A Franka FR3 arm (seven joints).
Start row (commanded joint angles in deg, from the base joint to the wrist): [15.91 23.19 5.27 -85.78 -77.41 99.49 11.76]
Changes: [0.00 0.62 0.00 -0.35 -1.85 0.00 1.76]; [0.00 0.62 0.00 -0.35 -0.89 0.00 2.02]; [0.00 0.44 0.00 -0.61 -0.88 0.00 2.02]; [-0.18 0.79 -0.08 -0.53 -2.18 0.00 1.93]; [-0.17 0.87 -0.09 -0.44 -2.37 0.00 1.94]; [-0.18 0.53 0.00 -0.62 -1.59 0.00 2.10]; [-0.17 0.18 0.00 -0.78 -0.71 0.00 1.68]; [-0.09 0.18 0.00 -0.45 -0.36 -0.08 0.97]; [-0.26 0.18 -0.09 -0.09 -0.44 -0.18 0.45]
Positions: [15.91 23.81 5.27 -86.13 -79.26 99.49 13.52]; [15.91 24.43 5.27 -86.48 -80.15 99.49 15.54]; [15.91 24.87 5.27 -87.09 -81.03 99.49 17.56]; [15.73 25.66 5.19 -87.62 -83.21 99.49 19.49]; [15.56 26.53 5.10 -88.06 -85.58 99.49 21.43]; [15.38 27.06 5.10 -88.68 -87.17 99.49 23.53]; [15.21 27.24 5.10 -89.46 -87.88 99.49 25.21]; [15.12 27.42 5.10 -89.91 -88.24 99.41 26.18]; [14.86 27.60 5.01 -90.00 -88.68 99.23 26.63]
